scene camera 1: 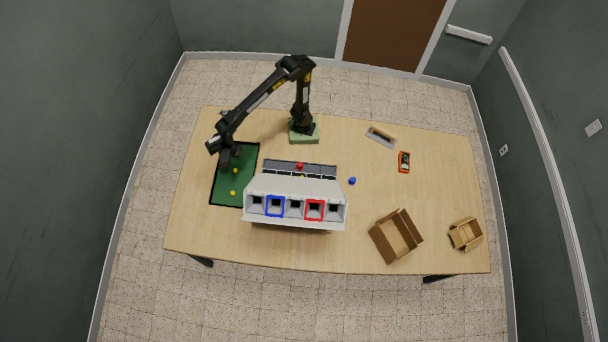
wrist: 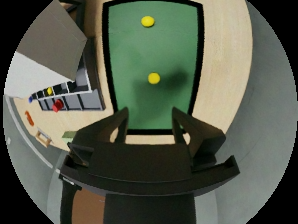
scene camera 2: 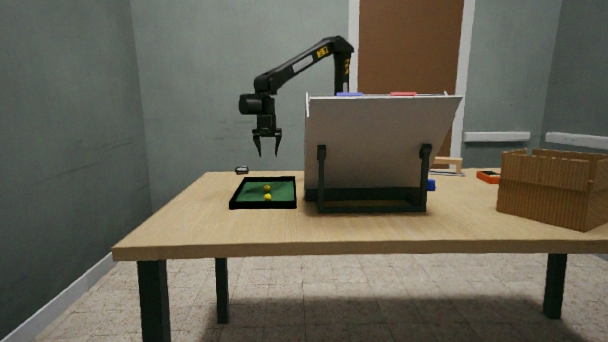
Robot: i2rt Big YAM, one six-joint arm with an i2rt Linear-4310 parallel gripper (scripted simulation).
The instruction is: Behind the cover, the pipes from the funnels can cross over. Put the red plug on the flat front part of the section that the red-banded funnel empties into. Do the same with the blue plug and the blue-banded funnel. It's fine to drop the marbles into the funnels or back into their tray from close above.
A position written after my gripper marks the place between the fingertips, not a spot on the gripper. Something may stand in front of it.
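From scene camera 1 I can see a green marble tray [scene camera 1: 225, 180]. Scene camera 2 shows me the tray [scene camera 2: 250, 193] as well. And in the wrist view there is my gripper [wrist: 150, 111], with the green marble tray [wrist: 173, 47] visible there too.
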